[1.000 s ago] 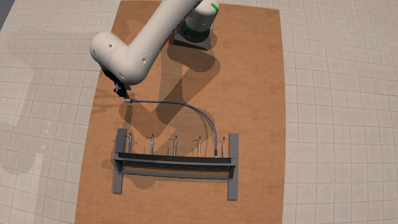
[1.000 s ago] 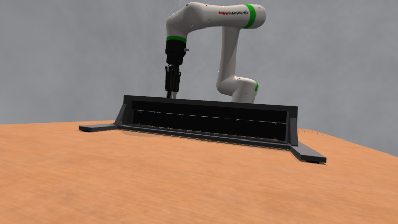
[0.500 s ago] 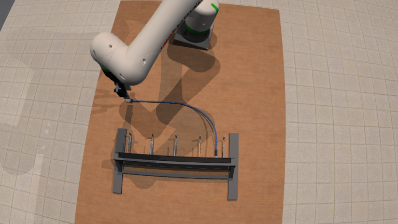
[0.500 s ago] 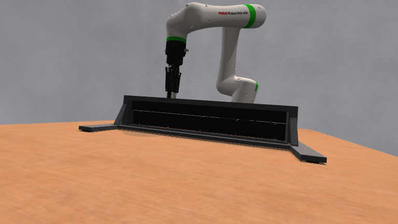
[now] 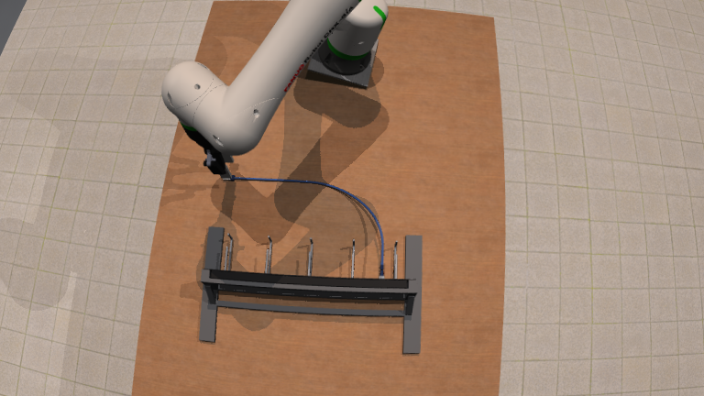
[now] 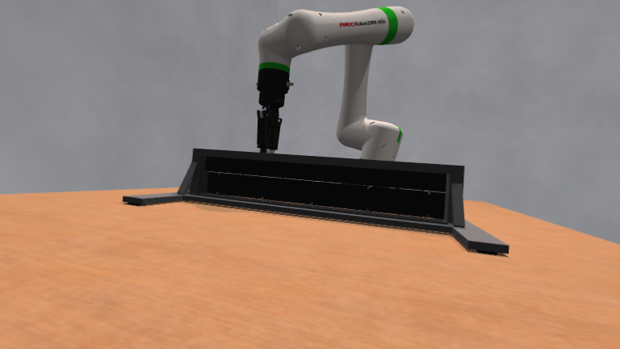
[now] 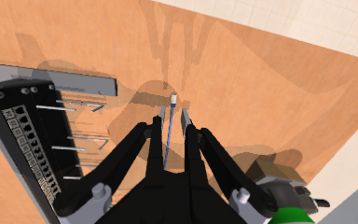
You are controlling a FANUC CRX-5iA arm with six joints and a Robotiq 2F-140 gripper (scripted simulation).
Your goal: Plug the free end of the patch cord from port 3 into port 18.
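The grey cord plug is 9 cm below my hand and 1 cm to the right of it.
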